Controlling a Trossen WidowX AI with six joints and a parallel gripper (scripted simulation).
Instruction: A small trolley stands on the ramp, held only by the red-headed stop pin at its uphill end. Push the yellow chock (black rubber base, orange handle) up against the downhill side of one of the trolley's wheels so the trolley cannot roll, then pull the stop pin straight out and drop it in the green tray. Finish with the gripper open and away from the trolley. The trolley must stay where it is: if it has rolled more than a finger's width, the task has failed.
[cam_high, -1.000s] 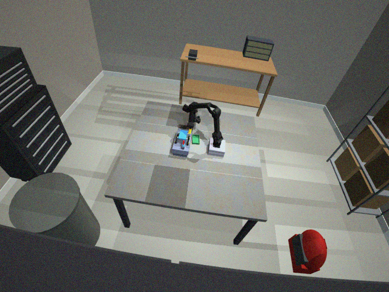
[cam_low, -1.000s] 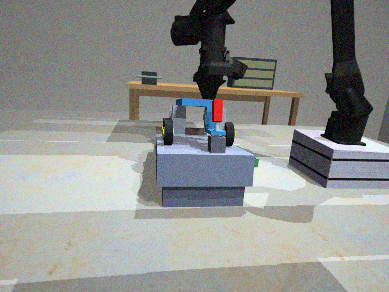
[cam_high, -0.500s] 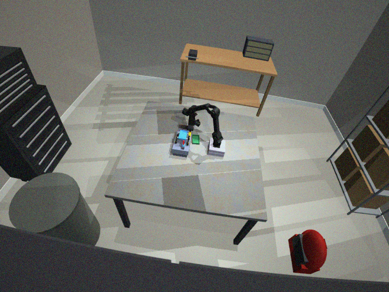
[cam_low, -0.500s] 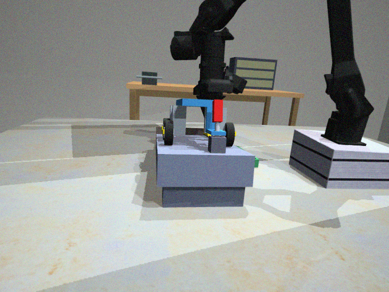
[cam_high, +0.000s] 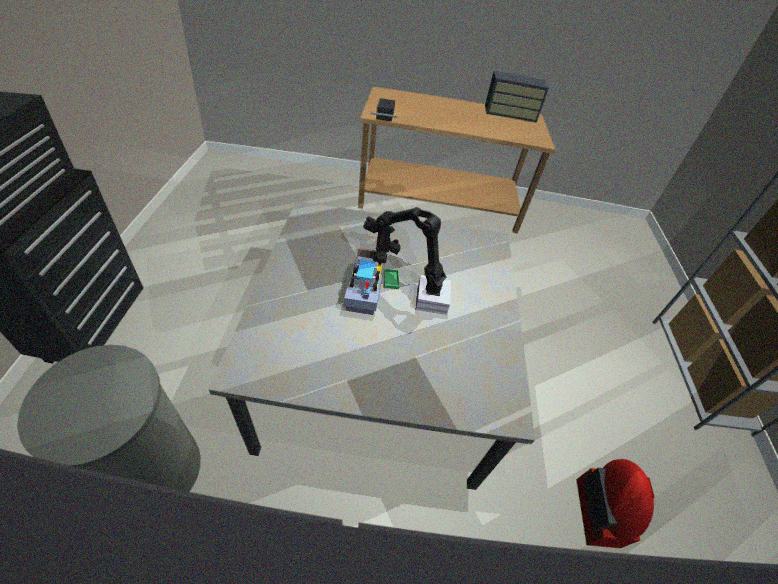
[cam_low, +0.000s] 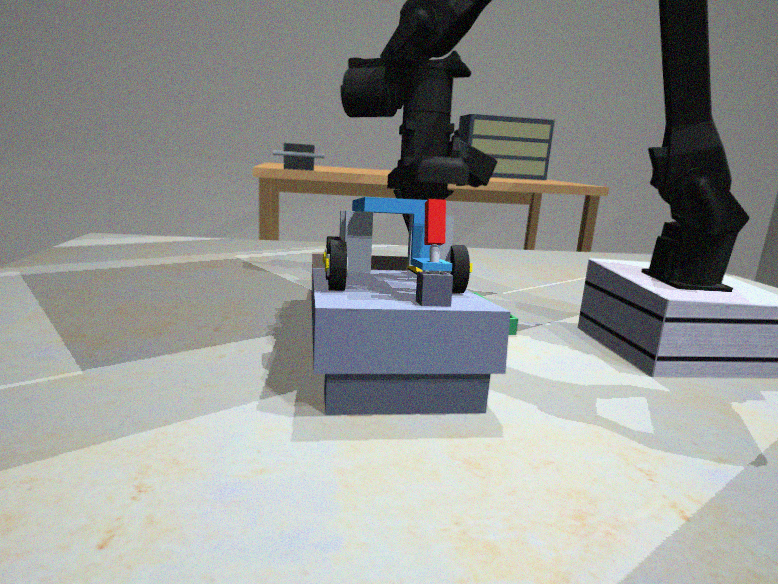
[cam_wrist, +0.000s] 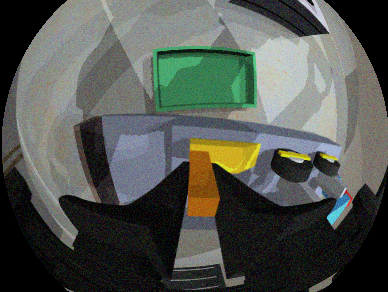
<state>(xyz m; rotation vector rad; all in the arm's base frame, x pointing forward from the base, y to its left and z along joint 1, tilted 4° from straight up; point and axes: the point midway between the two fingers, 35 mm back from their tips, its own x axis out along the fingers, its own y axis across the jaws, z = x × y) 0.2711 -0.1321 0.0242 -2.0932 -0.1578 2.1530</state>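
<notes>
The red-headed stop pin is 220 mm to the left of my gripper tip, 40 mm ahead of it and 40 mm above it. The rest, counted from my gripper tip: yellow chock 20 mm to the left, 10 mm below; then trolley 130 mm to the left, 60 mm ahead, 20 mm above; then green tray 100 mm below, 70 mm behind, 20 mm to the left.
</notes>
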